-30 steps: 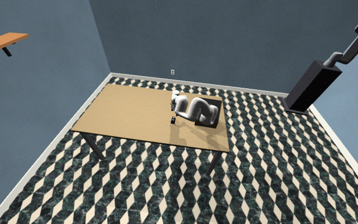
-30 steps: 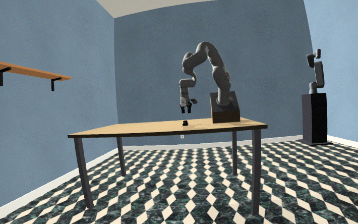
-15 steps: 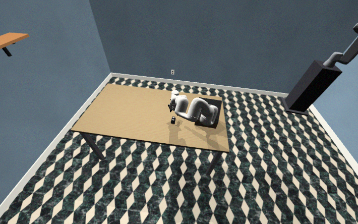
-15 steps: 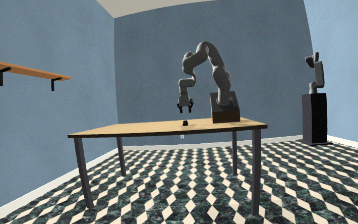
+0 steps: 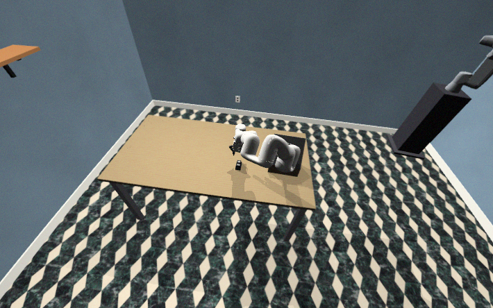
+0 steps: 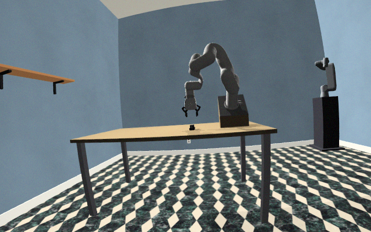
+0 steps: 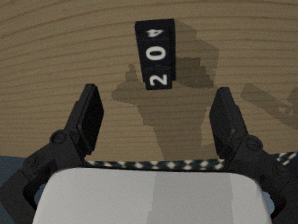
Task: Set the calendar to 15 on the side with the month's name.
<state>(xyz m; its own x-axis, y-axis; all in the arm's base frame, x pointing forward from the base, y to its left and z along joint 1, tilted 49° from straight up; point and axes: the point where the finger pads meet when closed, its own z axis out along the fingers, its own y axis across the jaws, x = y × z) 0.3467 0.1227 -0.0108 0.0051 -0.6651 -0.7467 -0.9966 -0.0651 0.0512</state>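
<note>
The black digit cube lies 100 mm below my hand. Also, from my hand: black cube (100 mm below, 40 mm to the left).
</note>
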